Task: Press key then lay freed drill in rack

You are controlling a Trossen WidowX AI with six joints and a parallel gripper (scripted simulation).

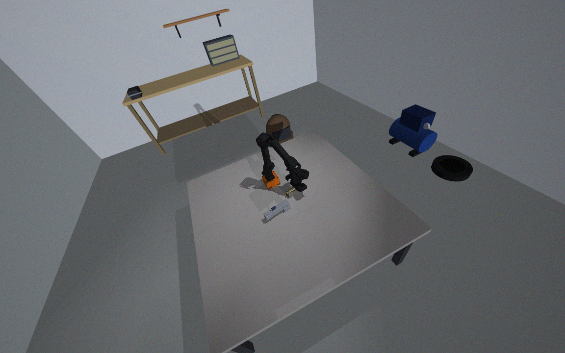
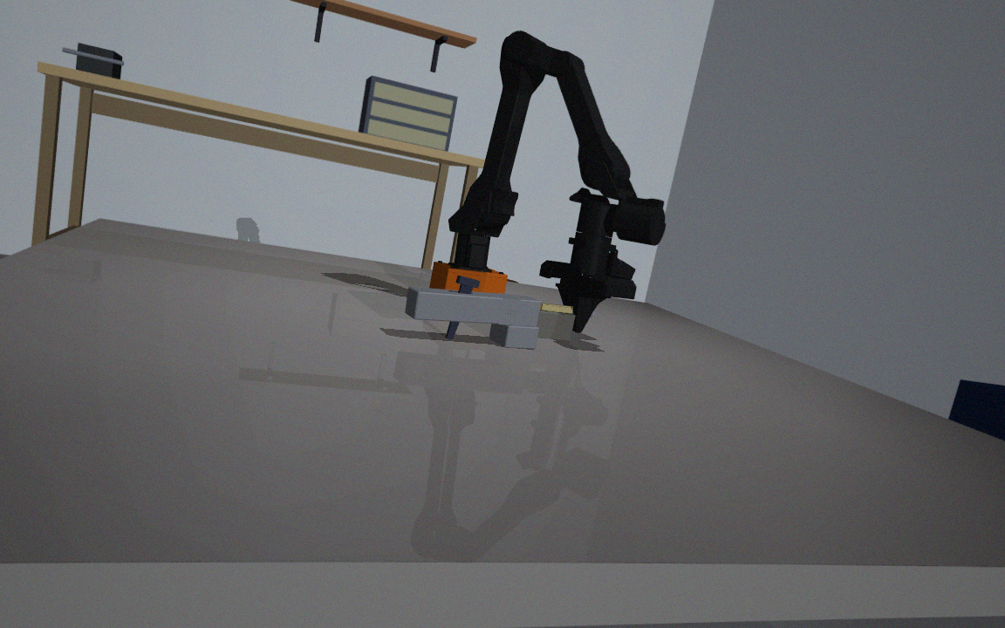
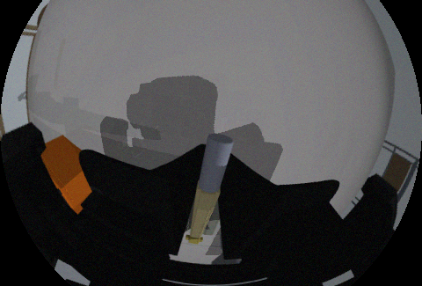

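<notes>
The drill lies 1 cm ahead of my gripper tip, 4 cm to the right of it and 3 cm above it. The rest, counted from my gripper tip: dark key 11 cm ahead, 23 cm to the right, 4 cm above; then grey-olive block 1 cm ahead, 5 cm to the right, 1 cm above; then grey drill fixture 11 cm ahead, 20 cm to the right, 3 cm above.
</notes>
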